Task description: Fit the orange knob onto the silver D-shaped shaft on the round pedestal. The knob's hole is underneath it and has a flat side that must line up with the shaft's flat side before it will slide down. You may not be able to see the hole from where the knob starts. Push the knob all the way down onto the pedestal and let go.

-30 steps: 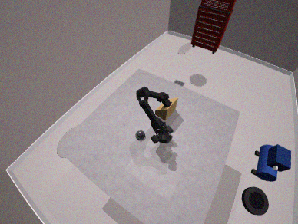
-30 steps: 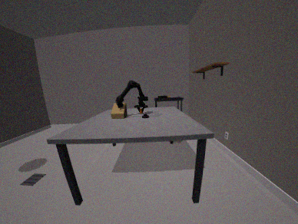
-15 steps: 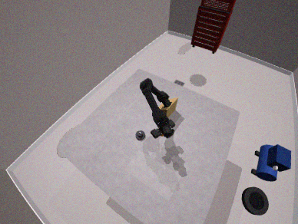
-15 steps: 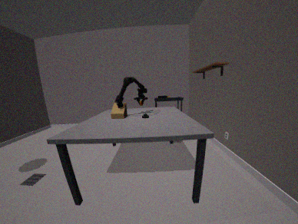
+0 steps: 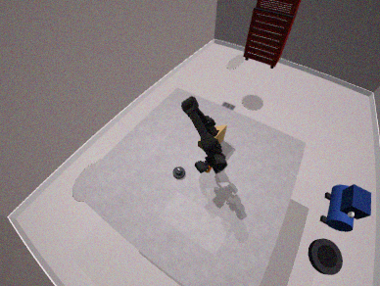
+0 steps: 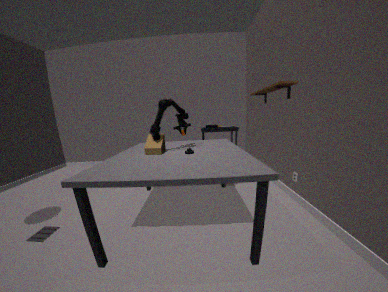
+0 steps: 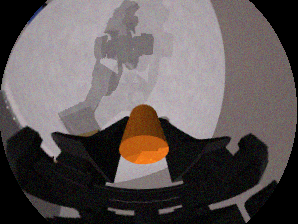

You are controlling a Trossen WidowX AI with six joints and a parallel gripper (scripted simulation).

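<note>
The orange knob lies 3 cm above my gripper tip and 1 cm behind it. From my gripper tip the other things lie so: dark round pedestal: 18 cm to the right, 13 cm below, 4 cm ahead.
</note>
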